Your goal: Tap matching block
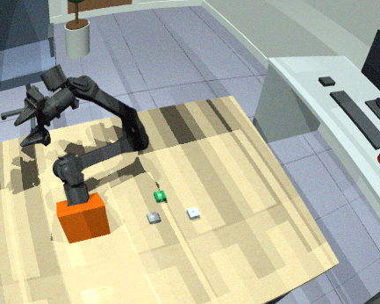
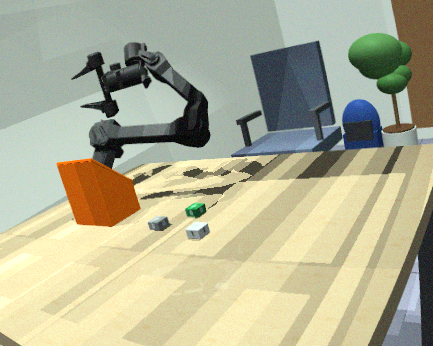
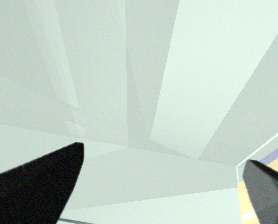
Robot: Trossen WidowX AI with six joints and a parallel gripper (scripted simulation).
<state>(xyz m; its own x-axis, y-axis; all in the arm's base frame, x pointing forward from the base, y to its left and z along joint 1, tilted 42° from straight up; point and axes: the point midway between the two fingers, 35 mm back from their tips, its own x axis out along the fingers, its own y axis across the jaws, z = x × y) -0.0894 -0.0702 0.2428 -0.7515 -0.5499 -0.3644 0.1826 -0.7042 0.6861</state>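
Now: gripper tip 370 mm short of the grey block, 110 mm to the left of it and 320 mm above it. Also, from my gripper tip: white block: 500 mm ahead, 110 mm to the right, 320 mm below; then green block: 410 mm ahead, 30 mm to the right, 320 mm below.
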